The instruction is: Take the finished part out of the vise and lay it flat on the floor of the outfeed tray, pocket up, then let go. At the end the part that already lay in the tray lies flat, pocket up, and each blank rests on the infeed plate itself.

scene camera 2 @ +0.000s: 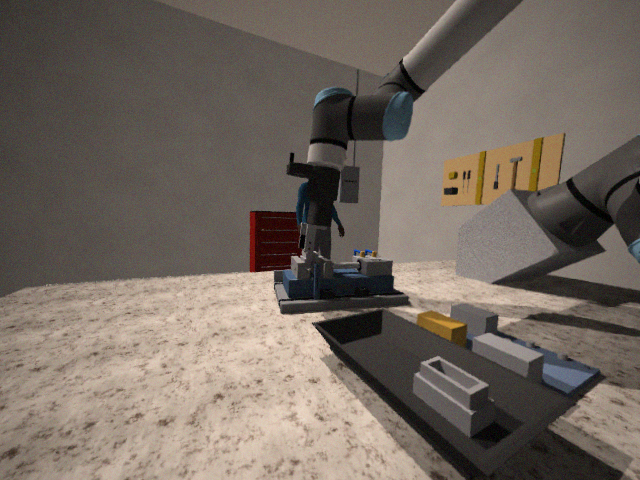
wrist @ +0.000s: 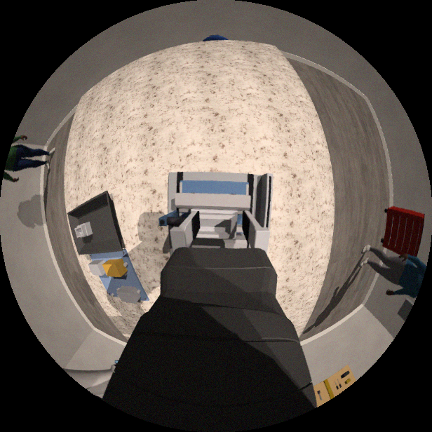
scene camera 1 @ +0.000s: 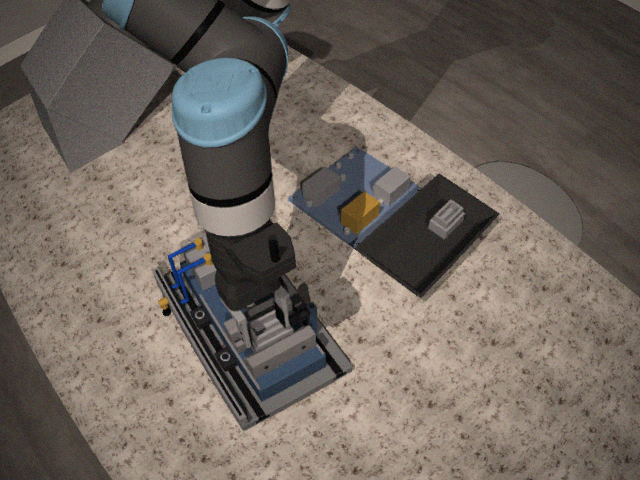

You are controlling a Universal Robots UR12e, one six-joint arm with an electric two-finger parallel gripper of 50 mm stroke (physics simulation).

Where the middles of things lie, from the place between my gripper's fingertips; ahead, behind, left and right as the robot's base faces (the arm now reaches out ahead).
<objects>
The yellow blank (scene camera 1: 361, 211) lies 280 mm to the left of my hand, 160 mm behind it and 90 mm below it.
</objects>
